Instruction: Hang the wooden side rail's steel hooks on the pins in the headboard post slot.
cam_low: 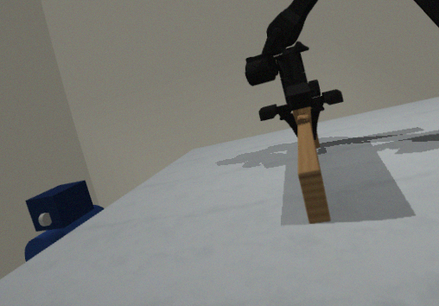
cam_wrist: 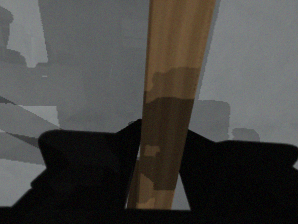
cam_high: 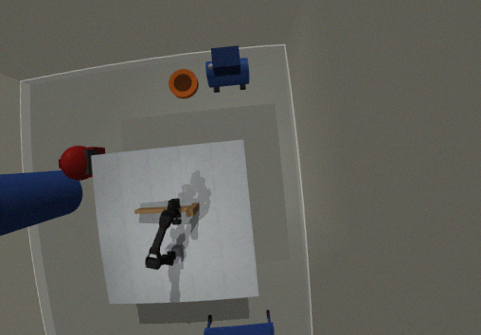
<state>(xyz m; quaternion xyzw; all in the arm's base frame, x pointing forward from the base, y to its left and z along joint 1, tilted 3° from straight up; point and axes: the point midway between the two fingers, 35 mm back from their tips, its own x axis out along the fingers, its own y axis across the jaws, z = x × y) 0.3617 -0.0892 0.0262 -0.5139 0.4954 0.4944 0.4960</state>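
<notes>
Now: the headboard post 120 mm to the right of my gripper tip and 40 mm above it.
</notes>
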